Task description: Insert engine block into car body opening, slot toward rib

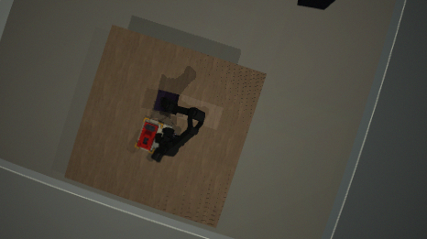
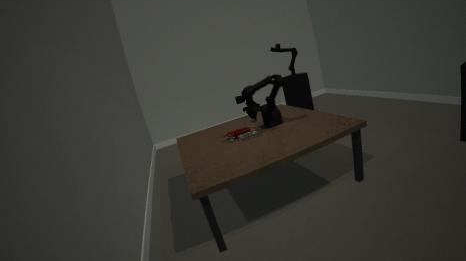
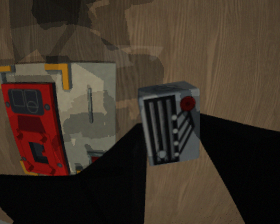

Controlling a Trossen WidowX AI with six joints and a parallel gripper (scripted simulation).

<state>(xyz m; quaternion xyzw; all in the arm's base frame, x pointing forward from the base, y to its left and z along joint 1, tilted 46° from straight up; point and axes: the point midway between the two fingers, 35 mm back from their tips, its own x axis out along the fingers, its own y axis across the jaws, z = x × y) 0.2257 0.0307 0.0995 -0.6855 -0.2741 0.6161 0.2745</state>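
The grey bracket lies 14 cm ahead of my gripper tip, 12 cm to the right of it and 10 cm below it. Also, from my gripper tip: engine block (1 cm below).
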